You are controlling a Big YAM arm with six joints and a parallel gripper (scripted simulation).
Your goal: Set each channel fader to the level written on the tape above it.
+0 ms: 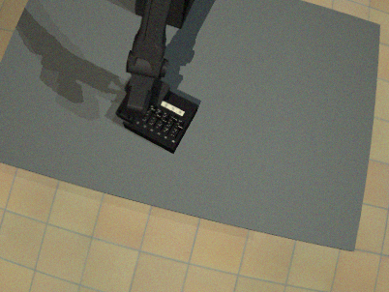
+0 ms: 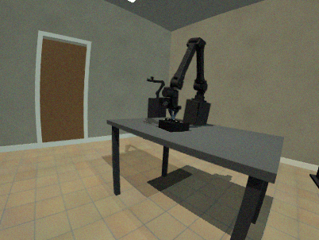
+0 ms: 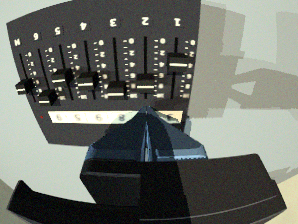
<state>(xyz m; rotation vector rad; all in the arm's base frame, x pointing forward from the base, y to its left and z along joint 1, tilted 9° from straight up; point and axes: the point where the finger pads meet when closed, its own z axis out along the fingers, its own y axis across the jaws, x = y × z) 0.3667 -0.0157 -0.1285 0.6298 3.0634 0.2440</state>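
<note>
Now: hand 40 mm to the left of the fader cap 1, 30 mm short of it and 10 mm above it. Also, from my hand: master fader cap: 90 mm to the left, 70 mm ahead, 10 mm below; then fader cap 4: 50 mm ahead, 30 mm to the left, 10 mm below; then fader cap 5: 60 mm ahead, 50 mm to the left, 10 mm below.
</note>
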